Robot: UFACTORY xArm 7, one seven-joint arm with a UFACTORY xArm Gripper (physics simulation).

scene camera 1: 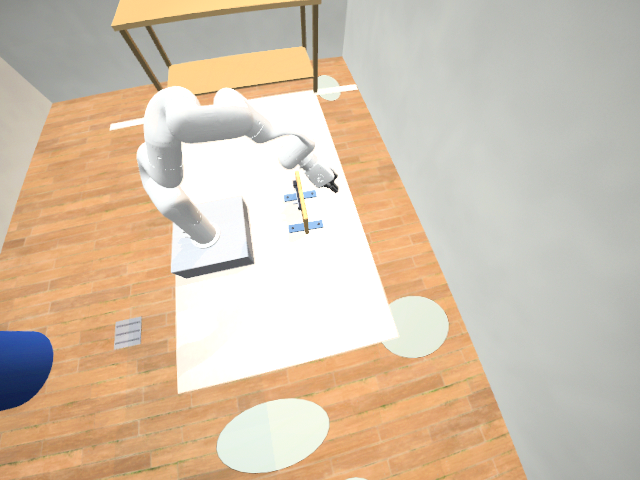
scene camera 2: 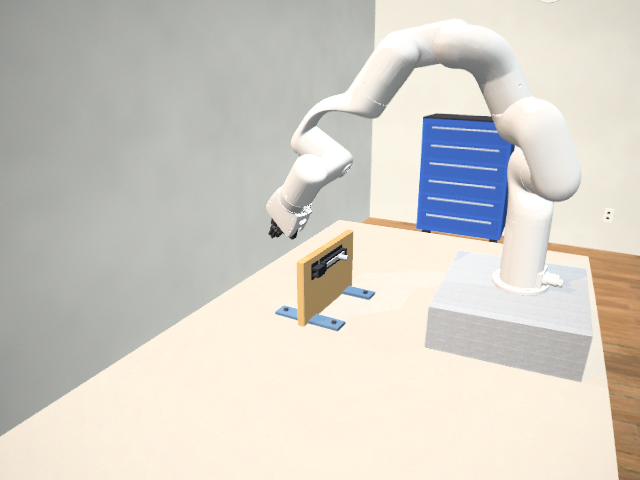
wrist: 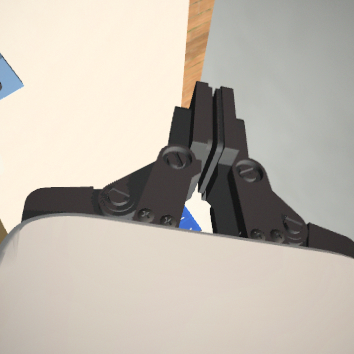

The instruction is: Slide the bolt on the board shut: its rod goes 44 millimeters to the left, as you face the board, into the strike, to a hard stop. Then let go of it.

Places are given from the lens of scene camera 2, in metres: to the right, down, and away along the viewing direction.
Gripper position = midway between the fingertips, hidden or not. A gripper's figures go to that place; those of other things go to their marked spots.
gripper (scene camera 2: 274, 233): -0.12, -0.02, 1.22
wooden board (scene camera 2: 313, 296): -0.01, 0.13, 1.09
